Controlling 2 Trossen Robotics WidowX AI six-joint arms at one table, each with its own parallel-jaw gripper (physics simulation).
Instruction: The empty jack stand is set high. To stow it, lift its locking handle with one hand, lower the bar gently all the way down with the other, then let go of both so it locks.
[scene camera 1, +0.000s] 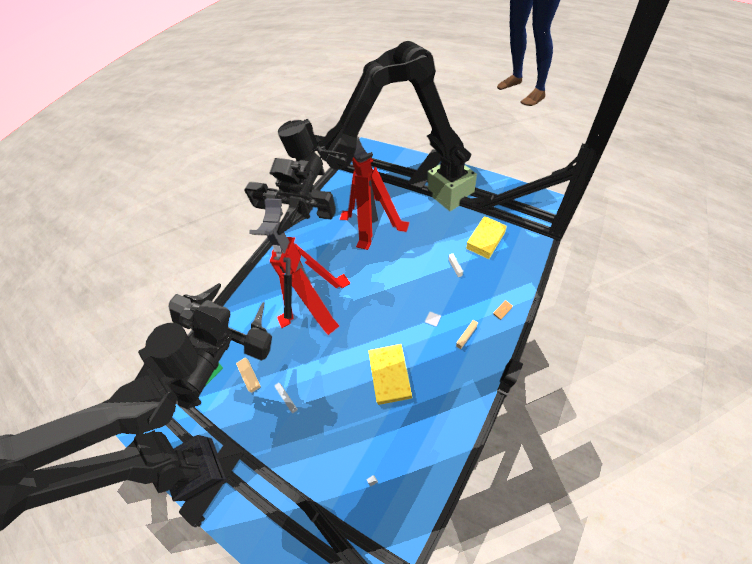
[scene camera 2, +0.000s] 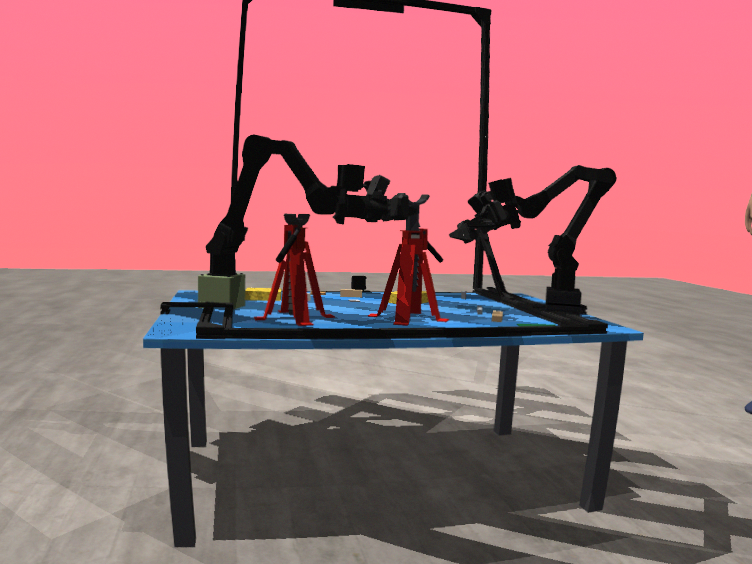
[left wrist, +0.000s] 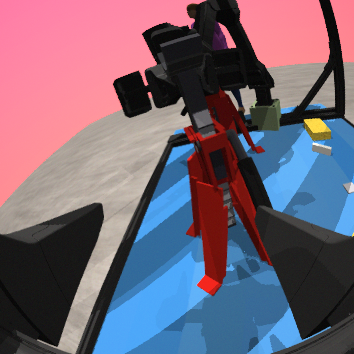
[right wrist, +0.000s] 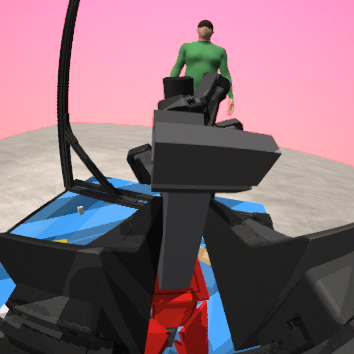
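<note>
The near red jack stand (scene camera 1: 309, 291) (scene camera 2: 410, 280) (left wrist: 211, 197) (right wrist: 175, 309) stands at the table's left side. Its grey bar (scene camera 1: 272, 215) (left wrist: 203, 121) (right wrist: 182, 228) sticks up out of the top, with the saddle (scene camera 2: 419, 200) (right wrist: 211, 158) on it. My right gripper (scene camera 1: 281, 221) (scene camera 2: 409, 215) (left wrist: 188, 86) (right wrist: 180, 203) is shut on the bar just below the saddle. The black locking handle (scene camera 1: 288, 288) (scene camera 2: 434, 252) (left wrist: 251, 175) slopes down along the stand. My left gripper (scene camera 1: 231, 307) (scene camera 2: 460, 231) (left wrist: 181, 213) is open and empty. It is a little in front of the stand, and one of its fingers is close to the handle's lower end.
A second red jack stand (scene camera 1: 368, 196) (scene camera 2: 295, 274) stands farther back. Two yellow sponges (scene camera 1: 389, 373) (scene camera 1: 487, 236) and several small blocks lie on the blue table (scene camera 1: 430, 448). The right arm stands on an olive box (scene camera 1: 452, 186). A black frame runs along the table's edges.
</note>
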